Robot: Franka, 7 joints.
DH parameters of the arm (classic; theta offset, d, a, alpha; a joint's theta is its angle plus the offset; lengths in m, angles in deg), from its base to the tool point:
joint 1: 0 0.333 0 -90
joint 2: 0 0 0 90
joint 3: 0 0.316 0.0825 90
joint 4: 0 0 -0.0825 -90
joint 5: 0 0.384 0 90
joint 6: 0 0 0.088 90
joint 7: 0 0.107 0 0
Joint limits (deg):
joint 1: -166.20..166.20
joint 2: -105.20..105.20
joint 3: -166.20..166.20
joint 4: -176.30..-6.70
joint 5: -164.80..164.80
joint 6: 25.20..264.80
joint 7: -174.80..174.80
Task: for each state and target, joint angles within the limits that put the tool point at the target. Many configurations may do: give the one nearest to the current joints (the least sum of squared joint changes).
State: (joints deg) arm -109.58 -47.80 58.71 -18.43 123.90 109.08 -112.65
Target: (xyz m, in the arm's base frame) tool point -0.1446 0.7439 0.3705
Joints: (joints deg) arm -77.50 -78.82 64.17 -6.70 126.60 64.92 -112.65
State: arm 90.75 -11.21 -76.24 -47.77 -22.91 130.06 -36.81
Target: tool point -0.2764 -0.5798 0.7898
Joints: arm 27.17 -34.79 -106.27 -43.64 -27.30 97.70 -36.81
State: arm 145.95 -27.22 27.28 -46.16 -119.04 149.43 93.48
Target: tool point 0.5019 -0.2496 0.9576
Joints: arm 166.20 -62.68 14.76 -34.36 -121.31 160.95 93.48
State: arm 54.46 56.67 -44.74 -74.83 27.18 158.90 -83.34
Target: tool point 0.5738 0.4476 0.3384
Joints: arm 70.83 40.78 -39.14 -92.90 27.87 155.28 -83.34
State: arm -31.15 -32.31 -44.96 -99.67 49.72 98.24 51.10
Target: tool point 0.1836 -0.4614 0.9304
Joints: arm -26.78 -5.30 -42.17 -67.56 54.42 118.91 51.10
